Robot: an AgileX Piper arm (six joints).
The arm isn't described. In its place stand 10 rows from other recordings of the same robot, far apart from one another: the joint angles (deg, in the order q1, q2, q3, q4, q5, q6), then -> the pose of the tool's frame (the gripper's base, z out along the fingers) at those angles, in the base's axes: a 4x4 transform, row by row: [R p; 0 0 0 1], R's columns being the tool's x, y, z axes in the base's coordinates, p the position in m.
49.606, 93.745, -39.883, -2.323, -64.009, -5.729 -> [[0.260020 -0.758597 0.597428 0.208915], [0.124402 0.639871 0.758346 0.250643], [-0.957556 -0.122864 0.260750 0.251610], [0 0 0 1]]
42.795, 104.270, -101.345, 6.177, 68.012, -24.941 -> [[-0.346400 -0.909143 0.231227 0.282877], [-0.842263 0.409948 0.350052 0.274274], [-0.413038 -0.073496 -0.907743 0.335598], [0 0 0 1]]
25.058, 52.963, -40.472, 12.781, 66.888, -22.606 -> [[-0.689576 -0.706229 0.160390 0.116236], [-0.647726 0.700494 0.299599 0.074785], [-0.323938 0.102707 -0.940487 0.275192], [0 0 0 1]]
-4.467, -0.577, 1.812, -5.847, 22.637, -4.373 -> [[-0.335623 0.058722 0.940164 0.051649], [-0.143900 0.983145 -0.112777 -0.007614], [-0.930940 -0.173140 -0.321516 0.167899], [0 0 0 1]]
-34.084, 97.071, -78.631, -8.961, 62.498, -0.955 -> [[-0.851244 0.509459 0.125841 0.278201], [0.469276 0.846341 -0.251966 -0.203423], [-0.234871 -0.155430 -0.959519 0.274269], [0 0 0 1]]
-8.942, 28.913, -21.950, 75.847, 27.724, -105.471 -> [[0.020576 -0.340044 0.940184 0.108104], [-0.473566 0.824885 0.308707 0.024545], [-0.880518 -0.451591 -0.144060 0.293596], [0 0 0 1]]
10.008, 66.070, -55.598, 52.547, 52.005, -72.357 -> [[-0.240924 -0.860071 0.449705 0.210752], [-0.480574 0.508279 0.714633 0.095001], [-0.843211 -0.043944 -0.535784 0.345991], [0 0 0 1]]
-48.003, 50.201, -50.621, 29.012, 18.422, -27.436 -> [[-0.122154 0.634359 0.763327 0.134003], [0.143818 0.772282 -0.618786 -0.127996], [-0.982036 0.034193 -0.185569 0.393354], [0 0 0 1]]
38.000, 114.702, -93.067, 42.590, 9.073, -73.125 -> [[0.086008 -0.751874 0.653673 0.374408], [-0.580666 0.495318 0.646132 0.304844], [-0.809586 -0.435138 -0.393986 0.276835], [0 0 0 1]]
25.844, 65.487, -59.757, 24.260, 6.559, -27.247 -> [[-0.079076 -0.482424 0.872361 0.231463], [-0.098859 0.874583 0.474691 0.116858], [-0.991955 -0.048704 -0.116850 0.404109], [0 0 0 1]]
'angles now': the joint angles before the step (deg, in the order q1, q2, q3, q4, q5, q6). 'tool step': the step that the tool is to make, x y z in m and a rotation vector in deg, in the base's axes. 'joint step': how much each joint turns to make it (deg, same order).
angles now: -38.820, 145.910, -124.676, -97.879, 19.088, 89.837
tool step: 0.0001, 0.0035, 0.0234, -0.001, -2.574, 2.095
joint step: -0.096, -2.450, 0.044, 1.231, -2.565, -0.253
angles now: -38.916, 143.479, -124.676, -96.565, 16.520, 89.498
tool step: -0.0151, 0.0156, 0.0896, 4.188, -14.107, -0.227
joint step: -0.003, -9.637, -0.008, 16.667, -1.629, -4.850
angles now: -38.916, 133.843, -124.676, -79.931, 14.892, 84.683
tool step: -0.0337, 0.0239, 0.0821, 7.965, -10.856, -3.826
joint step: 0.108, -10.358, -0.003, 27.045, 6.599, -14.784
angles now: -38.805, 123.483, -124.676, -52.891, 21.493, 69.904
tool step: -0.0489, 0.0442, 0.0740, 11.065, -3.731, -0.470
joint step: 0.212, -12.040, 0.005, 25.503, 14.286, -16.731
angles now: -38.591, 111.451, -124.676, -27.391, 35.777, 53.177
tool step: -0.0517, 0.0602, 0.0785, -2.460, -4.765, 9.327
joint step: 0.050, -12.269, -0.003, 17.520, 4.090, -16.060
